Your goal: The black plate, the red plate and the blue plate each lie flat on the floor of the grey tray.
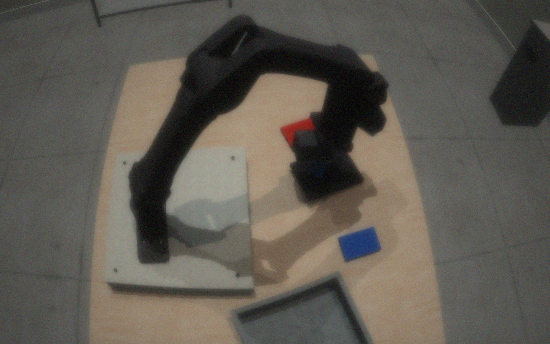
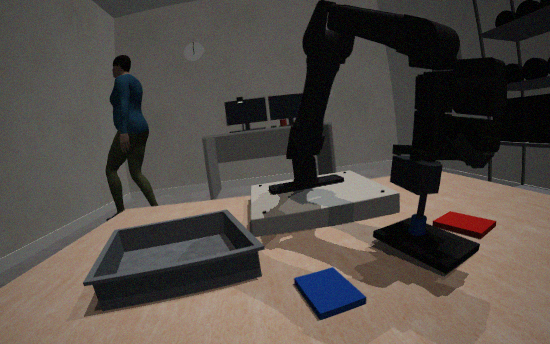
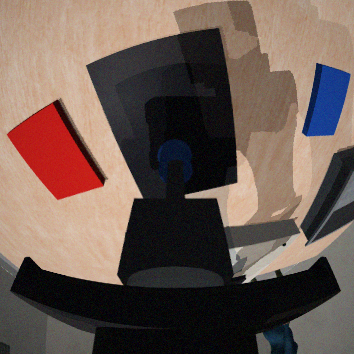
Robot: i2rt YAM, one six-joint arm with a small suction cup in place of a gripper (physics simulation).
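Where they show: end effector, tool point: [image 1: 317,175] [image 2: 415,237] [image 3: 174,148]; arm's base, origin of the base link: [image 1: 151,218] [image 2: 306,185].
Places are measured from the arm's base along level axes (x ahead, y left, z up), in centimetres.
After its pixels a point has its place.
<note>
The black plate [image 1: 338,177] {z -2.6, x 41.4, y 6.3 cm} [image 2: 403,242] {z -2.3, x 39.4, y 3.8 cm} [image 3: 123,88] {z -3.1, x 42.9, y 11.9 cm} lies on the wooden table, right of middle. My suction cup [image 1: 318,169] [image 2: 417,225] [image 3: 174,158] is pressed down on its top face, near the middle. The red plate [image 1: 294,131] {z -3.5, x 34.2, y 20.5 cm} [image 2: 441,221] {z -3.5, x 34.2, y 16.7 cm} [image 3: 53,151] {z -3.5, x 37.8, y 19.7 cm} lies flat just behind the black one, partly hidden by the arm. The blue plate [image 1: 359,244] {z -3.5, x 42.8, y -10.1 cm} [image 2: 329,291] {z -3.5, x 44.1, y -9.9 cm} [image 3: 326,100] {z -3.5, x 43.4, y -8.9 cm} lies flat on the table between the black plate and the grey tray [image 1: 280,296] {z 0.5, x 24.2, y -19.5 cm} [image 2: 181,276] {z -1.5, x 38.2, y -27.7 cm} [image 3: 323,207] {z -1.5, x 25.7, y -19.4 cm}. The tray stands at the front edge with nothing in it.
The arm's pale grey base slab [image 1: 205,170] {z 0.0, x 12.8, y 10.2 cm} [image 2: 362,201] {z -0.5, x 21.4, y 6.0 cm} takes up the left of the table. Beyond the table a person [image 2: 127,112] walks past a desk [image 2: 256,143] with monitors.
</note>
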